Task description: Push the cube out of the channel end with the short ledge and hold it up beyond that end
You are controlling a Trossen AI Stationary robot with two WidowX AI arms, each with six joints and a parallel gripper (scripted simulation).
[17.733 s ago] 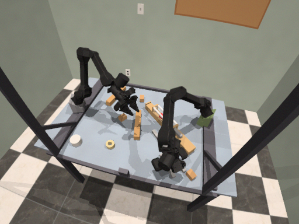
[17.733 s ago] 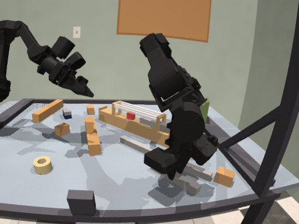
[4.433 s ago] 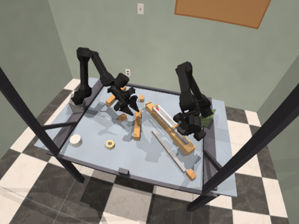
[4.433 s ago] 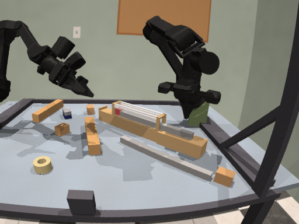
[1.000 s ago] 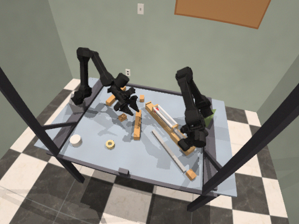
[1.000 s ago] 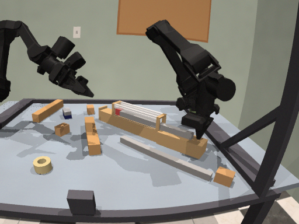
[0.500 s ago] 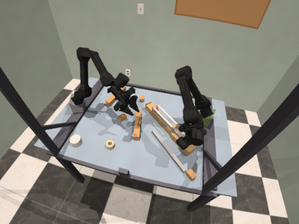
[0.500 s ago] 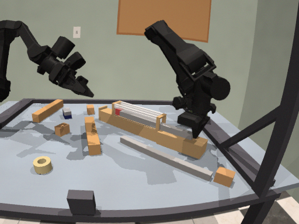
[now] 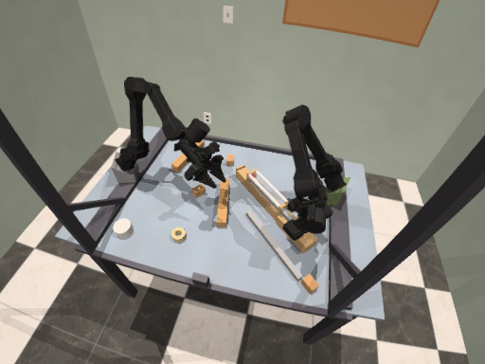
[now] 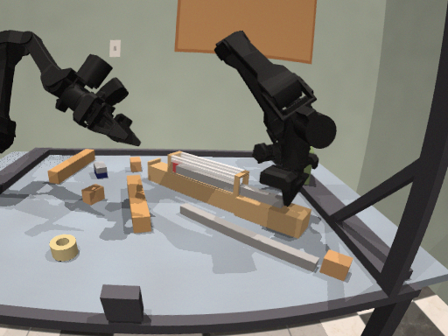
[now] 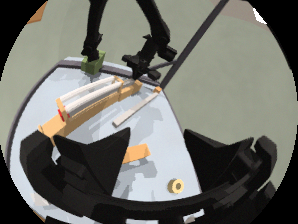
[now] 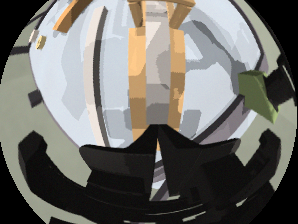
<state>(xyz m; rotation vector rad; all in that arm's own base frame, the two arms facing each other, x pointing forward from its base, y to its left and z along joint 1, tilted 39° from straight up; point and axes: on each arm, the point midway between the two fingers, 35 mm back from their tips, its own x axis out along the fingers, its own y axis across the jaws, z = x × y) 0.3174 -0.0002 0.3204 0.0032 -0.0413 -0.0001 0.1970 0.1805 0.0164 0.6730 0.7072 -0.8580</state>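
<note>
My right gripper is now 250 mm short of the red cube, 200 mm to the right of it and 30 mm above it. From my right hand the other things lie so: yellow ring (40 mm behind, 450 mm to the left, 70 mm below); wooden channel (170 mm ahead, 140 mm to the left, 30 mm below); long grey bar (30 mm behind, 110 mm to the left, 80 mm below).
</note>
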